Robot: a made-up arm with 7 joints. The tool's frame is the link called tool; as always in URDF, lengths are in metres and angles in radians.
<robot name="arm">
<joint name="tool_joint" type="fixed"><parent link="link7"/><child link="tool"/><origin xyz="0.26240 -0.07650 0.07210" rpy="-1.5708 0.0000 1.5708"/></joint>
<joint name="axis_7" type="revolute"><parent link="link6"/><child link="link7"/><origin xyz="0.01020 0.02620 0.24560" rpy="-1.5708 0.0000 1.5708"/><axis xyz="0 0 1"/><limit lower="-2.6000" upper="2.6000"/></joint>
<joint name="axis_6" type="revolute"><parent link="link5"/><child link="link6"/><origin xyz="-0.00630 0.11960 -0.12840" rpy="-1.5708 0.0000 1.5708"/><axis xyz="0 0 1"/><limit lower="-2.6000" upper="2.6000"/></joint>
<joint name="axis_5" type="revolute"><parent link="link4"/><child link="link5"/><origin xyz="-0.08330 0.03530 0.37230" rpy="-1.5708 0.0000 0.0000"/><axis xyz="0 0 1"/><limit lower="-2.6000" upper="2.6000"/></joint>
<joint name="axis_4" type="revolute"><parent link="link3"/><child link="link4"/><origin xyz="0.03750 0.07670 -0.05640" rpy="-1.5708 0.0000 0.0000"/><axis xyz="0 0 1"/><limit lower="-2.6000" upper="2.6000"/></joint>
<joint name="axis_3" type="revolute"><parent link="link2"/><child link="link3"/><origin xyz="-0.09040 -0.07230 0.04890"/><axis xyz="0 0 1"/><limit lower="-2.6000" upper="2.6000"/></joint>
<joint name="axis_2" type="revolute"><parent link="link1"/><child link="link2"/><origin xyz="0.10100 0.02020 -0.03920" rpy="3.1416 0.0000 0.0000"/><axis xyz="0 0 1"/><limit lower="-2.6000" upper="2.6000"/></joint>
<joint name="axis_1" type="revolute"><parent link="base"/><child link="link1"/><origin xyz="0.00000 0.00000 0.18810"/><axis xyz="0 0 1"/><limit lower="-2.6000" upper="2.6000"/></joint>
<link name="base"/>
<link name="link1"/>
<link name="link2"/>
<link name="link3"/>
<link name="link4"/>
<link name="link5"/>
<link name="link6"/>
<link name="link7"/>
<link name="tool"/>
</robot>
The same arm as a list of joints. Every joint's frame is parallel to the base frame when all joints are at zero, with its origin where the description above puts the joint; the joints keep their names.
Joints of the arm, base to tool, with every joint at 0 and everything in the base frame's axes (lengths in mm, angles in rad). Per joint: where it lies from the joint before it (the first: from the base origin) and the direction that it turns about. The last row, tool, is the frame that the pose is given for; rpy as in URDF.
axis_1: axis 0 0 1 offset 0 0 188.1
axis_2: axis 0 0 -1 offset 101 20.2 -39.2
axis_3: axis 0 0 -1 offset -90.4 72.3 -48.9
axis_4: axis 0 -1 0 offset 37.5 -76.7 56.4
axis_5: axis 0 0 1 offset -83.3 -372.3 35.3
axis_6: axis -1 0 0 offset -6.3 119.6 -128.4
axis_7: axis 0 -1 0 offset -245.6 10.2 -26.2
tool: offset -76.5 -72.1 -262.4 rpy 0 0 0
Joint limits (rad, base to tool): -2.6..2.6 -2.6..2.6 -2.6..2.6 -2.6..2.6 -2.6..2.6 -2.6..2.6 -2.6..2.6

